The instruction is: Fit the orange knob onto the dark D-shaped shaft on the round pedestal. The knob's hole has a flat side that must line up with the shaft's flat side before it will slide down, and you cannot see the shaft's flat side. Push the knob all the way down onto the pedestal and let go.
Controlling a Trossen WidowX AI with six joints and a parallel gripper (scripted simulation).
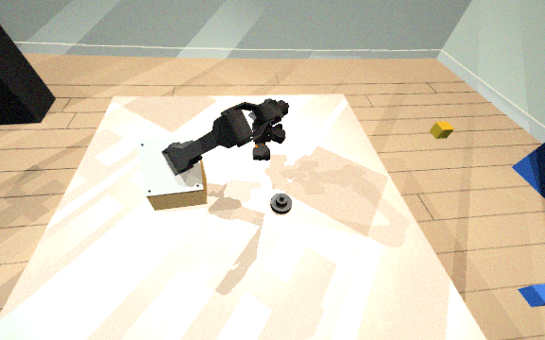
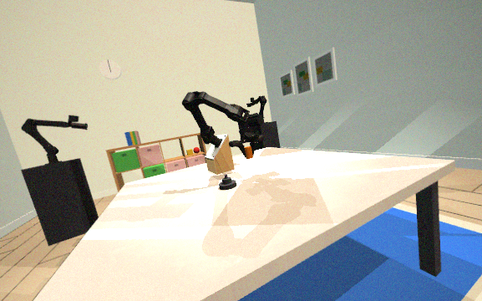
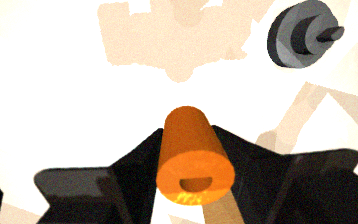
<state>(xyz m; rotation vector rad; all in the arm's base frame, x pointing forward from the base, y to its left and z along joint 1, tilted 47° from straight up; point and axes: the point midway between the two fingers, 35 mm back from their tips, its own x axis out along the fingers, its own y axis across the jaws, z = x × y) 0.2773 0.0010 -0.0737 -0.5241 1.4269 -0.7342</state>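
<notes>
My gripper tip is now 60 mm short of the dark round pedestal, 180 mm to the left of it and 70 mm above it. From my gripper tip the other things lie so: orange knob (20 mm above).
</notes>
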